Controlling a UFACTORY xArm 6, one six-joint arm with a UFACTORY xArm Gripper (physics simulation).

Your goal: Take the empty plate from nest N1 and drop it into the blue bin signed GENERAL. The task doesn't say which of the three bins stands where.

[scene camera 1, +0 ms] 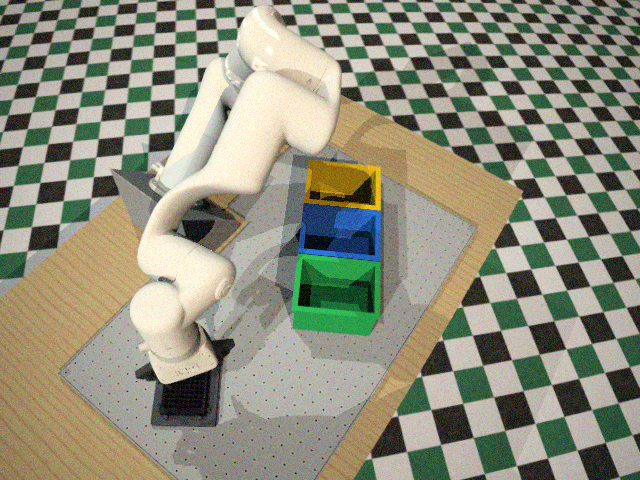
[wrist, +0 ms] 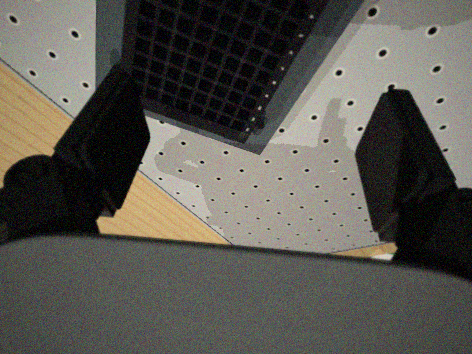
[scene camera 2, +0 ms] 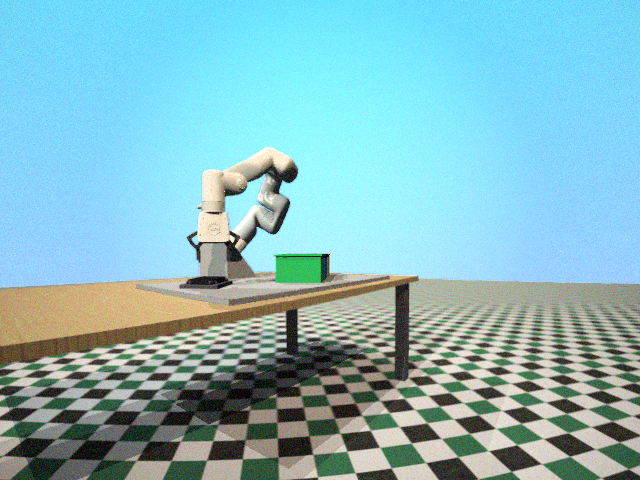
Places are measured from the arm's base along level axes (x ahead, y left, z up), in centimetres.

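Where they show: gripper, fingertip midpoint: (scene camera 1: pixel 193 373) (wrist: pixel 253 114) (scene camera 2: pixel 214 262); arm's base, origin of the base link: (scene camera 2: pixel 225 254).
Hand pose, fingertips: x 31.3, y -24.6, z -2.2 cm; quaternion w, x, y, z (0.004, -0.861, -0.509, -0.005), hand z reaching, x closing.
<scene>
Things, the pixels of their top centre, and the offset from my fingertips. "spot": a spot on its surface instead. Level surfaces: height alone.
- black plate, middle of its top: (wrist: pixel 215 29) (scene camera 1: pixel 185 380) (scene camera 2: pixel 207 277) dz -5.1, dx -1.8, dy -1.4 cm
- dark grey nest, middle of its top: (wrist: pixel 216 25) (scene camera 1: pixel 186 380) (scene camera 2: pixel 207 279) dz -5.5, dx -1.8, dy -1.4 cm
- blue bin, middle of its top: (scene camera 1: pixel 340 230) (scene camera 2: pixel 306 253) dz +2.3, dx +1.8, dy +41.2 cm
- yellow bin, surface spot: (scene camera 1: pixel 344 206) spot: dz +2.3, dx -1.6, dy +46.9 cm
- grey perforated board, its level: dz -7.6 cm
- wooden table, its level: dz -8.9 cm
The black plate (scene camera 1: pixel 184 398) (scene camera 2: pixel 207 280) (wrist: pixel 215 60) with its grid of wells sits in the dark grey nest (scene camera 1: pixel 185 420) (wrist: pixel 108 35). No label shows on the nest. My gripper (scene camera 1: pixel 184 360) (scene camera 2: pixel 214 253) (wrist: pixel 253 114) is open and empty, pointing down. It hangs above the nest, over its far end in scene camera 1, and hides that end there. In the wrist view the plate lies towards the left finger, and its upper part is cut off by the frame. The blue bin (scene camera 1: pixel 338 255) (scene camera 2: pixel 325 266) stands in the middle of a row of three; its sign does not show.
The green bin (scene camera 1: pixel 336 321) (scene camera 2: pixel 298 268) and the yellow bin (scene camera 1: pixel 344 206) stand against the blue one on either side. The bins and nest are on a grey perforated board (scene camera 1: pixel 289 392) (scene camera 2: pixel 242 297) on a wooden table (scene camera 1: pixel 31 330). The arm's grey pedestal (scene camera 1: pixel 135 198) (scene camera 2: pixel 213 260) stands behind.
</scene>
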